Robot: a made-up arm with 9 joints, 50 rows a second.
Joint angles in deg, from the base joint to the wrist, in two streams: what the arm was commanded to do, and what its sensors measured. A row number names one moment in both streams.
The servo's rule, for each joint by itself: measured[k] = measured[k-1] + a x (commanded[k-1-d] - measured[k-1]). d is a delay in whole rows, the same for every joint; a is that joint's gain. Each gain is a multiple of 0.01, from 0.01 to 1. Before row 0 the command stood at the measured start. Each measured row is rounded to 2 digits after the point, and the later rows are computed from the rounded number. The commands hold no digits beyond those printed.
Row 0, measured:
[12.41, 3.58, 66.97, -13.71, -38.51, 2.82, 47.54, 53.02, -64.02]
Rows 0 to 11, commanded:
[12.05, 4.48, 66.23, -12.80, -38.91, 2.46, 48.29, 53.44, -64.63]
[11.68, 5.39, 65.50, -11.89, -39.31, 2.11, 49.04, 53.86, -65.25]
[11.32, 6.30, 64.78, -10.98, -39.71, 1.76, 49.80, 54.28, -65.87]
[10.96, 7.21, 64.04, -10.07, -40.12, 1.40, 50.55, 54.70, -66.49]
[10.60, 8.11, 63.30, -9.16, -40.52, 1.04, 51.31, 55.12, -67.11]
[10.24, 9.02, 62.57, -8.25, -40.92, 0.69, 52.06, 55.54, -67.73]
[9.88, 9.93, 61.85, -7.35, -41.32, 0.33, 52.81, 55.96, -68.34]
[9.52, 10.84, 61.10, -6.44, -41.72, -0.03, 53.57, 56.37, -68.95]
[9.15, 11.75, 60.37, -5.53, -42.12, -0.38, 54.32, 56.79, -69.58]
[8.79, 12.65, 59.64, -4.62, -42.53, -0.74, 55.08, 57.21, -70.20]
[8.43, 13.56, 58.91, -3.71, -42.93, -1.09, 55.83, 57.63, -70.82]
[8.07, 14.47, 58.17, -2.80, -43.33, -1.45, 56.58, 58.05, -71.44]
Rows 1 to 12, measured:
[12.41, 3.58, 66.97, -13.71, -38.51, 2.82, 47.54, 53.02, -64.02]
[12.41, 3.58, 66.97, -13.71, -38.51, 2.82, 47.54, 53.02, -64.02]
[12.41, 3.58, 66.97, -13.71, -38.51, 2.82, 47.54, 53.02, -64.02]
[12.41, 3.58, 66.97, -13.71, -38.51, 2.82, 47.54, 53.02, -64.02]
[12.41, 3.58, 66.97, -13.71, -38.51, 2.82, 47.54, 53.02, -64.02]
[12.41, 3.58, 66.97, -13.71, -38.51, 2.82, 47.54, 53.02, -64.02]
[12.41, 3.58, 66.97, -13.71, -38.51, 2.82, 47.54, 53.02, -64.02]
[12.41, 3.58, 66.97, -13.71, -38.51, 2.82, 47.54, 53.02, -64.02]
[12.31, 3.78, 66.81, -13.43, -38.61, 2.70, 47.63, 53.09, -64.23]
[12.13, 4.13, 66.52, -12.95, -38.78, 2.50, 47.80, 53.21, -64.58]
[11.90, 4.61, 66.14, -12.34, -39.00, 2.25, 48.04, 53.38, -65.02]
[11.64, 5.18, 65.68, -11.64, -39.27, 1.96, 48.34, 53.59, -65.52]
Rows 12 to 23, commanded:
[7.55, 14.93, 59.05, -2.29, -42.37, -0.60, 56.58, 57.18, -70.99]
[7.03, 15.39, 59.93, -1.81, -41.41, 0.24, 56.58, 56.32, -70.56]
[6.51, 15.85, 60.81, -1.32, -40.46, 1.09, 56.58, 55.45, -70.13]
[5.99, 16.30, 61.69, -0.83, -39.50, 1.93, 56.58, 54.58, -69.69]
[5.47, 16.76, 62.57, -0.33, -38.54, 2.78, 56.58, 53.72, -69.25]
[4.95, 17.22, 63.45, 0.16, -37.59, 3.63, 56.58, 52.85, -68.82]
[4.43, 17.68, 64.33, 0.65, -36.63, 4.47, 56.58, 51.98, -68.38]
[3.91, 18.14, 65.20, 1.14, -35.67, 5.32, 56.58, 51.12, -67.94]
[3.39, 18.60, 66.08, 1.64, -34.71, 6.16, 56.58, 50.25, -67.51]
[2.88, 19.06, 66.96, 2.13, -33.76, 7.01, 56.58, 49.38, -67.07]
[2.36, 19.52, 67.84, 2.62, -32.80, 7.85, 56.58, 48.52, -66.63]
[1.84, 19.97, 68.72, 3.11, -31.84, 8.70, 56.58, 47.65, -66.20]
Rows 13 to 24, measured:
[11.35, 5.82, 65.16, -10.87, -39.57, 1.65, 48.70, 53.83, -66.06]
[11.04, 6.52, 64.59, -10.06, -39.89, 1.32, 49.10, 54.10, -66.63]
[10.72, 7.27, 63.99, -9.22, -40.23, 0.98, 49.55, 54.40, -67.21]
[10.38, 8.06, 63.35, -8.36, -40.59, 0.64, 50.03, 54.72, -67.80]
[10.04, 8.87, 62.69, -7.48, -40.96, 0.29, 50.54, 55.05, -68.41]
[9.69, 9.70, 62.02, -6.59, -41.34, -0.06, 51.08, 55.40, -69.02]
[9.34, 10.55, 61.34, -5.70, -41.72, -0.41, 51.65, 55.76, -69.63]
[8.98, 11.41, 60.64, -4.80, -42.11, -0.76, 52.24, 56.13, -70.25]
[8.58, 12.18, 60.29, -4.02, -42.17, -0.71, 52.76, 56.30, -70.50]
[8.15, 12.89, 60.21, -3.33, -41.99, -0.39, 53.22, 56.30, -70.52]
[7.69, 13.54, 60.34, -2.71, -41.62, 0.11, 53.62, 56.16, -70.39]
[7.21, 14.15, 60.64, -2.13, -41.11, 0.73, 53.98, 55.91, -70.15]

